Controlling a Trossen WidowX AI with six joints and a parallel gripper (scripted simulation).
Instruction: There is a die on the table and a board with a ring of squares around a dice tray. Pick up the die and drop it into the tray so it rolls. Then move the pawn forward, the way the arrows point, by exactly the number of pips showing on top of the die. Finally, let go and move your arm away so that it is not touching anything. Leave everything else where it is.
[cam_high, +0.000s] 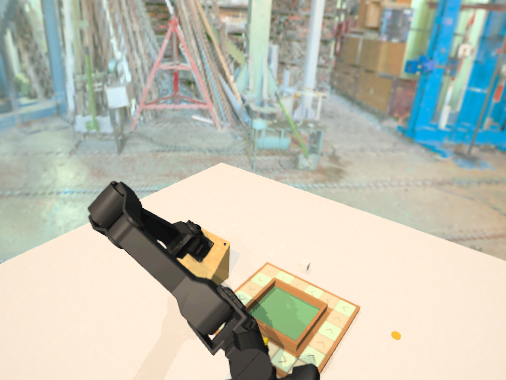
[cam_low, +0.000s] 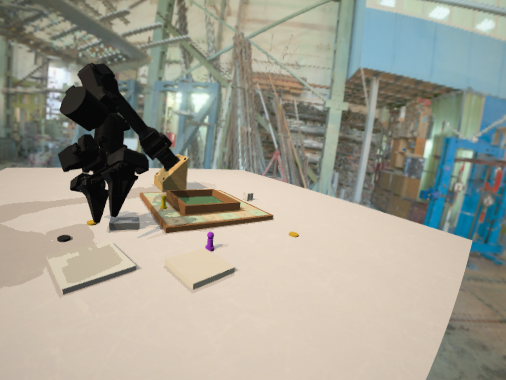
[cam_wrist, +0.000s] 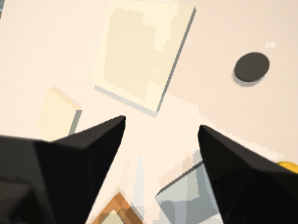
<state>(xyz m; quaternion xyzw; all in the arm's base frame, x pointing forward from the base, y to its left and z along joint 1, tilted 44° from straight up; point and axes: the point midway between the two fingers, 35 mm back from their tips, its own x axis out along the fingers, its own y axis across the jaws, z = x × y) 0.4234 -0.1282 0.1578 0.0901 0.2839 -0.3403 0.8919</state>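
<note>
The white die is 25 cm behind my gripper tip, 43 cm to the left of it and 3 cm below it. Also, from my gripper tip: yellow pawn (14 cm behind, 13 cm to the left, 1 cm below); then grey block (6 cm behind, 3 cm to the left, 3 cm below); then black disc (1 cm behind, 7 cm to the right, 4 cm below).
</note>
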